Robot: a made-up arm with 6 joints.
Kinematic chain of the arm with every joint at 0, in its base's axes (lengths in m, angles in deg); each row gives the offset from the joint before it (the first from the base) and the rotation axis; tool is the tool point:
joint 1: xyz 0 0 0.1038 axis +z
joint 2: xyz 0 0.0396 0 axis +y
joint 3: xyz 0 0 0.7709 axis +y
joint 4: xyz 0 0 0.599 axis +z
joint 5: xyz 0 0 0 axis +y
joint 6: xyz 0 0 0.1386 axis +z
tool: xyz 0 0 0
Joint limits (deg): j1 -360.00..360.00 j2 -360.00..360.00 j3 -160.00..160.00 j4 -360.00..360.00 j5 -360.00..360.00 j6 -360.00..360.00
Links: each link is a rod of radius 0.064 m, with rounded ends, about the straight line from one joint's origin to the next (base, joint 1, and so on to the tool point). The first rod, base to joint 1, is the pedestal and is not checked.
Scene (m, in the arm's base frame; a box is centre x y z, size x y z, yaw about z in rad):
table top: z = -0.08
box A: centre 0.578 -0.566 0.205 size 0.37 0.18 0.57 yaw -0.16
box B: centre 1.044 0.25 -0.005 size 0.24 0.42 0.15 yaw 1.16
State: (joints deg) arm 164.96 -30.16 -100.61 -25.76 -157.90 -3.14
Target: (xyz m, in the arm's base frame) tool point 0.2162 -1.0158 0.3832
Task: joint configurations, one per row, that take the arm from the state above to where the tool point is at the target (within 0.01 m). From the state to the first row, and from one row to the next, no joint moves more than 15 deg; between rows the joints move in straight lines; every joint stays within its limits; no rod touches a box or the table.
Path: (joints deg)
1: 160.74 -23.90 -97.98 -40.07 -156.47 -12.48
2: 156.52 -17.64 -95.35 -54.38 -155.03 -21.82
3: 152.31 -11.38 -92.72 -68.70 -153.60 -31.16
4: 148.09 -5.12 -90.09 -83.01 -152.17 -40.49
5: 143.87 1.13 -87.46 -97.32 -150.74 -49.83
6: 136.33 -9.32 -81.41 -84.31 -150.83 -40.49
7: 128.79 -19.78 -75.36 -71.29 -150.93 -31.16
8: 121.25 -30.24 -69.31 -58.28 -151.03 -21.82
9: 113.71 -40.70 -63.26 -45.26 -151.13 -12.48
10: 106.17 -51.16 -57.22 -32.25 -151.22 -3.14

